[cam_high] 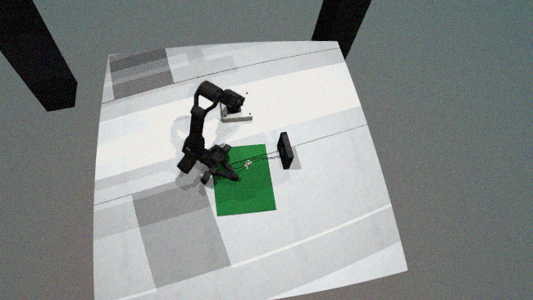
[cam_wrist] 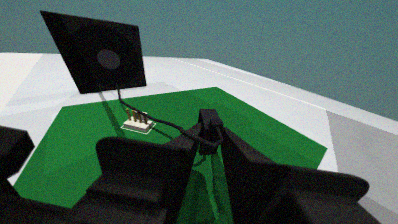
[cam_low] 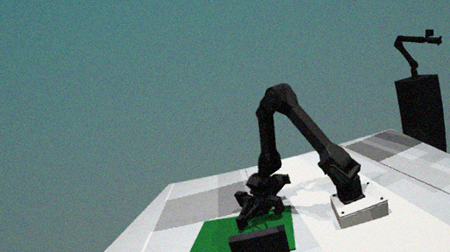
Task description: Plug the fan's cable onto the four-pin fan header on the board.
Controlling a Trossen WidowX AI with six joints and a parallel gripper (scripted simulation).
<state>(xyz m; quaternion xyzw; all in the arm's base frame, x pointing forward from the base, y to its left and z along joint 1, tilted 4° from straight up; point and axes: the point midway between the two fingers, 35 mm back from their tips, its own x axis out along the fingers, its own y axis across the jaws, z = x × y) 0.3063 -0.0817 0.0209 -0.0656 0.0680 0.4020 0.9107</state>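
My gripper tip is now 1 cm above the black plug. Also, from my gripper tip: whitish fan header 6 cm behind, 8 cm to the left, 3 cm below; green board 4 cm to the left, 5 cm below; black fan 7 cm behind, 23 cm to the left, 2 cm above.
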